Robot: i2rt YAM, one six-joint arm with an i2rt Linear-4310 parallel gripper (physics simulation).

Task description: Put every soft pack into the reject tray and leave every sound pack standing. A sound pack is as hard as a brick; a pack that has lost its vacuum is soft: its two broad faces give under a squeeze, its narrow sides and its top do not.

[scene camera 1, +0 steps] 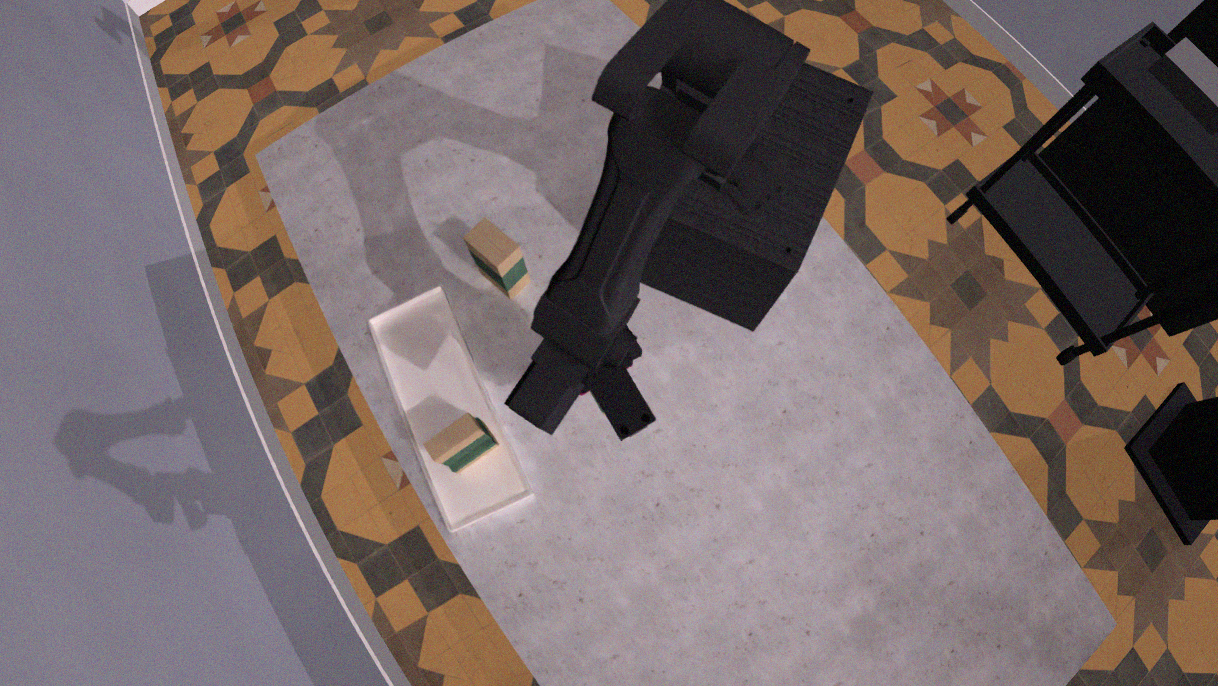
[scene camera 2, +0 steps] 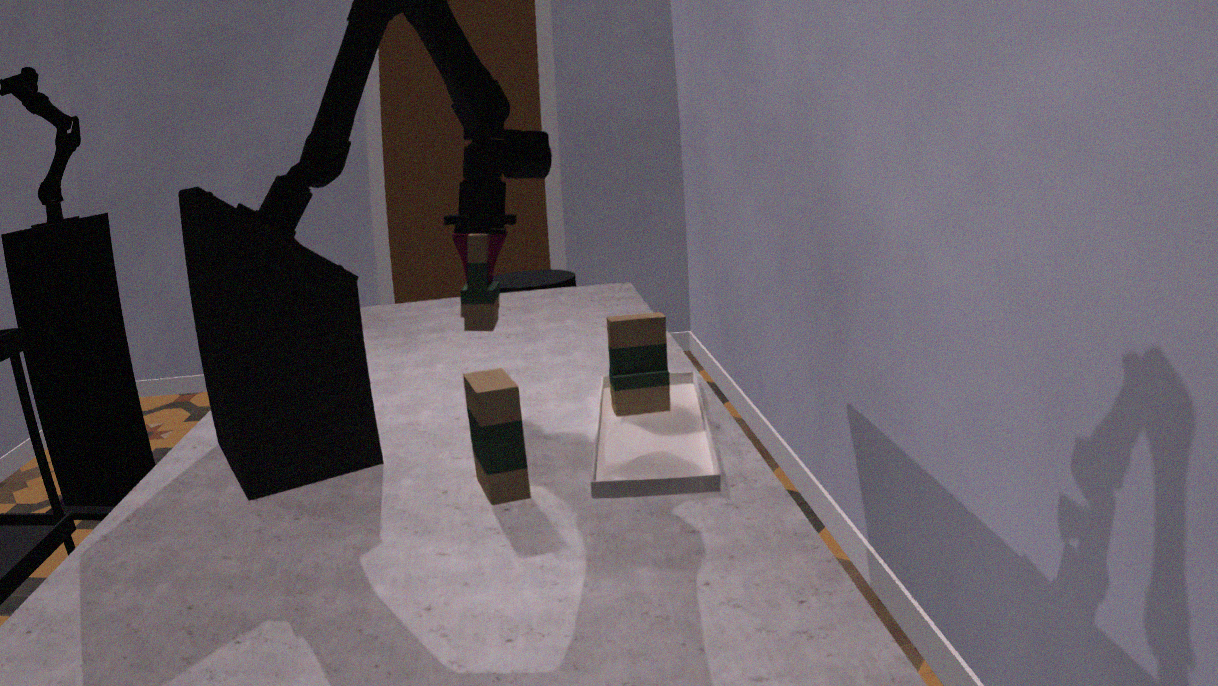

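Where they show: gripper, fingertip midpoint: (scene camera 2: 479, 282); arm's base, link origin: (scene camera 2: 270, 233).
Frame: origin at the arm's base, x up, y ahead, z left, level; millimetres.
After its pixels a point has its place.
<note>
My gripper (scene camera 2: 479, 262) {x -124, y 279, z 137 mm} is shut on a tan and green pack (scene camera 2: 481, 316) {x -169, y 281, z 110 mm} and holds it upright above the table. The held pack looks narrower between the fingers than at its lower end. In scene camera 1 the arm hides the fingertips and this pack. A second tan and green pack (scene camera 1: 461, 441) {x -186, y 492, z 117 mm} (scene camera 2: 639, 364) {x -252, y 503, z 89 mm} stands in the white reject tray (scene camera 1: 490, 502) {x -326, y 522, z 195 mm} (scene camera 2: 656, 485) {x -315, y 491, z -185 mm}, toward one end; its green middle shows a step. A third pack (scene camera 1: 496, 256) {x -189, y 314, z -108 mm} (scene camera 2: 496, 438) {x -245, y 314, z -177 mm} stands upright on the table beside the tray, apart from it and from my gripper.
The dark arm pedestal (scene camera 1: 750, 247) {x -67, y 30, z 120 mm} (scene camera 2: 281, 357) {x -151, y 35, z -104 mm} stands on the grey stone table (scene camera 1: 767, 511) {x -328, y 147, z 447 mm} (scene camera 2: 213, 579) {x -329, y -11, z -356 mm}. A wall (scene camera 2: 937, 213) runs along the tray side. A black cart (scene camera 1: 1065, 247) and another arm on a black pedestal (scene camera 2: 72, 340) stand beyond the table.
</note>
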